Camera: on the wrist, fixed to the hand. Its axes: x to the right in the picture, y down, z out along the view.
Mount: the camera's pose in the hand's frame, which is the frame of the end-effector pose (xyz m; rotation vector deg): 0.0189 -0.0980 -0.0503 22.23 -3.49 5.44
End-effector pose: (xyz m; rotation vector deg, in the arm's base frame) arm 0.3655 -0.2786 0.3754 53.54 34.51 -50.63
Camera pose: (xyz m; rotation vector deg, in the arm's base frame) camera 0.2882 -0.2714 0.2950 72.72 19.18 -54.87
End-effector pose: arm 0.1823 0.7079 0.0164 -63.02 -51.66 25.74
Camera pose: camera 0.2231 0.6520 0.1042 -44.57 -44.48 40.53
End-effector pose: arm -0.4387 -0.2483 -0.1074 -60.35 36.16 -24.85
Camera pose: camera -0.4613 -0.3360 -0.0419 -37.96 29.48 -24.02
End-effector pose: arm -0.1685 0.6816 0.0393 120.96 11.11 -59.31
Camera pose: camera -0.1678 0.7813 -0.0111 137.56 -8.53 -65.87
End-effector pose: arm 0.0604 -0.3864 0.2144 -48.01 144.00 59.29
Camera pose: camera 0.1034 -0.4860 0.1874 -32.61 148.85 31.84
